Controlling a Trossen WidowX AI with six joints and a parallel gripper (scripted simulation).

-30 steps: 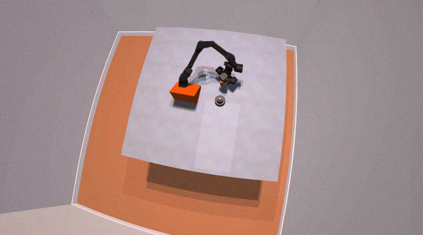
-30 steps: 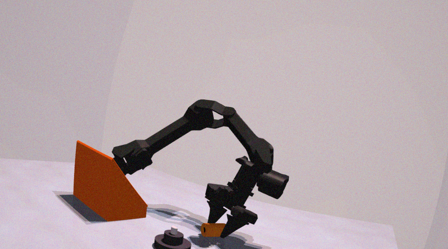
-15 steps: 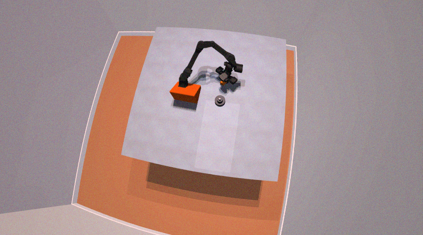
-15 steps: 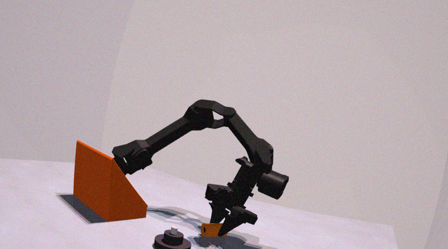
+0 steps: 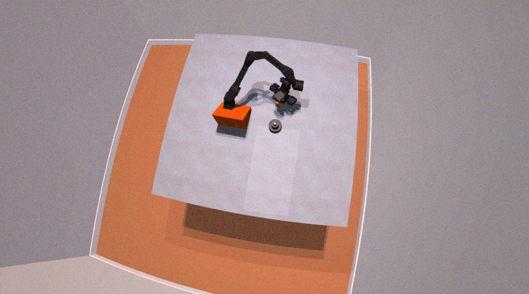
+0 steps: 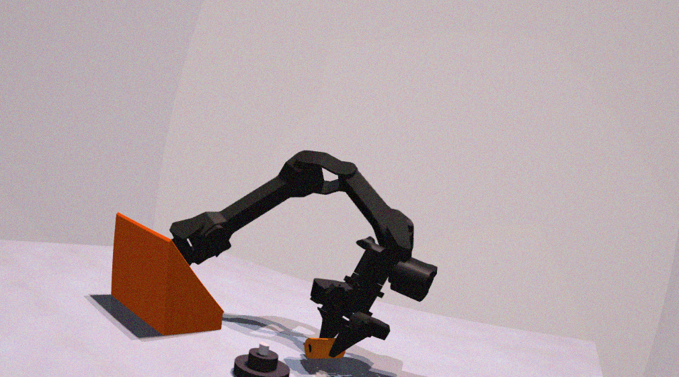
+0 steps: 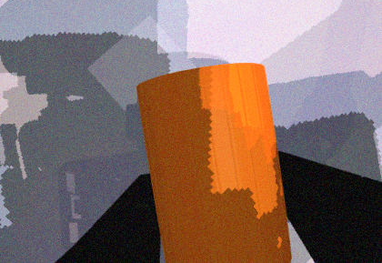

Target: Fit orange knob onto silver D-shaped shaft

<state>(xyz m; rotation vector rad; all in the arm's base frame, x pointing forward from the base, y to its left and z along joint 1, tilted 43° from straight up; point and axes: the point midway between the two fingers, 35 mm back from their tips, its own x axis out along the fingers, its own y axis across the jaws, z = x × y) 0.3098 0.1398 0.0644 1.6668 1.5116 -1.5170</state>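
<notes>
The round pedestal lies 170 mm to the right of my gripper tip and 20 mm above it. From my gripper tip the other things lie so: orange knob (10 mm to the left, 10 mm ahead, 10 mm above).
</notes>
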